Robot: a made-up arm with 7 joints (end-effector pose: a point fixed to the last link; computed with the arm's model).
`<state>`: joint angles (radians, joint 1 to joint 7).
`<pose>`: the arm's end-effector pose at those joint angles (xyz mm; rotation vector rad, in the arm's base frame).
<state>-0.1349 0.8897 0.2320 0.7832 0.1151 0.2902 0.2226</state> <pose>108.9 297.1 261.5 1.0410 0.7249 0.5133</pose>
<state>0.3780 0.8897 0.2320 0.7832 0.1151 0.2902 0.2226</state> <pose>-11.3 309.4 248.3 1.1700 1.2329 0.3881</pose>
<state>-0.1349 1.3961 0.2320 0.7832 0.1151 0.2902 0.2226</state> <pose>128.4 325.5 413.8 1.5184 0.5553 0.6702</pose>
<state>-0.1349 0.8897 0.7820 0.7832 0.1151 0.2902 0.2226</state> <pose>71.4 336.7 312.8 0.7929 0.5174 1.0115</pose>
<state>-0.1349 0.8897 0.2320 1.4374 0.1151 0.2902 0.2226</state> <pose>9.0 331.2 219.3 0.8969 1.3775 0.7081</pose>
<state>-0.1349 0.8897 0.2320 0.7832 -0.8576 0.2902 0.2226</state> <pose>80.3 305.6 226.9 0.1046 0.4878 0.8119</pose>
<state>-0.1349 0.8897 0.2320 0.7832 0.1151 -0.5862 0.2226</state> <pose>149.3 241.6 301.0 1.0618 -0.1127 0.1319</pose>
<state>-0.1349 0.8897 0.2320 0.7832 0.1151 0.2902 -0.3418</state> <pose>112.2 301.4 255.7 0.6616 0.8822 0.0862</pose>
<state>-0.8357 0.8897 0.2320 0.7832 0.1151 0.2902 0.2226</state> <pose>230.2 259.5 366.0 0.8067 0.0424 0.6322</pose>
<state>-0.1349 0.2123 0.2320 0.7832 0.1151 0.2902 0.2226</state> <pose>85.8 152.4 115.1 0.3917 0.8823 0.2884</pose>
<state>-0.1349 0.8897 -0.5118 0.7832 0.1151 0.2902 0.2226</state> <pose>96.7 234.0 184.7 1.2928 0.9482 -0.2186</pose>
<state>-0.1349 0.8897 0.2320 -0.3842 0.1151 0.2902 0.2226</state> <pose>142.7 150.0 384.9 1.0848 -0.4381 0.1134</pose>
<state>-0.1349 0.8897 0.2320 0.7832 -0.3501 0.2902 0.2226</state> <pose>93.0 305.4 247.9 0.5953 0.6217 0.6731</pose>
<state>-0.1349 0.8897 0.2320 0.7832 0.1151 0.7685 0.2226</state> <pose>67.5 309.3 251.7 0.9664 1.1845 0.7116</pose>
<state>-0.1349 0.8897 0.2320 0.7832 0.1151 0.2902 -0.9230</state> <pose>114.5 301.6 247.9 0.2452 0.9889 -0.3450</pose>
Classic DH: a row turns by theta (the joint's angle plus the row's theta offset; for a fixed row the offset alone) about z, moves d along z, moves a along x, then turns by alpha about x. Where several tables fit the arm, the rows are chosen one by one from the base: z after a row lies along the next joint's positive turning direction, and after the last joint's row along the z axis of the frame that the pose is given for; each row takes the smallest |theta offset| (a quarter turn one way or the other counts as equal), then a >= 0, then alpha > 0; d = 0 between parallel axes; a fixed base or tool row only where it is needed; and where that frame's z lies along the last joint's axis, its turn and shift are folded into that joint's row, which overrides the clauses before.
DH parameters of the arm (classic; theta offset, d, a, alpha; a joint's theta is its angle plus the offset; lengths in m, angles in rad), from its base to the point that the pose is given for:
base (fixed): -0.071 0.409 0.001 -1.3004
joint 1: -1.3111 0.0178 -0.0071 -1.5708
joint 2: 1.2915 -0.015 -0.0271 1.5708
joint 3: 1.5708 -0.1867 0.0026 -1.5708
joint 4: -1.5708 -0.0302 0.009 -1.5708
joint 5: 0 0.0839 0.0108 1.5708
joint 6: 1.5708 0.0346 0.0917 1.5708
joint 7: -1.4637 0.0311 -0.0132 0.2969
tool (fixed): 1.3848 -0.0176 0 0

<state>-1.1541 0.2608 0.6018 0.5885 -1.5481 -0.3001 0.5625</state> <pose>303.1 136.1 302.4 -1.7222 -0.4967 0.8536</pose>
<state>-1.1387 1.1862 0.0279 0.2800 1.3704 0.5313 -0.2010</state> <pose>192.1 149.1 528.4 2.0655 0.0406 0.9756</pose>
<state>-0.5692 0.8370 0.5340 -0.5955 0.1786 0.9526 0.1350</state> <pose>124.9 186.7 440.4 0.8467 -0.4944 0.7047</pose>
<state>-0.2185 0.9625 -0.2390 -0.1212 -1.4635 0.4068 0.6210</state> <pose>150.8 149.8 242.4 -0.1962 0.4451 0.1773</pose>
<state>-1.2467 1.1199 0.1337 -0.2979 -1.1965 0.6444 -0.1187</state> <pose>207.8 118.4 520.3 0.1487 -0.8474 -0.7330</pose>
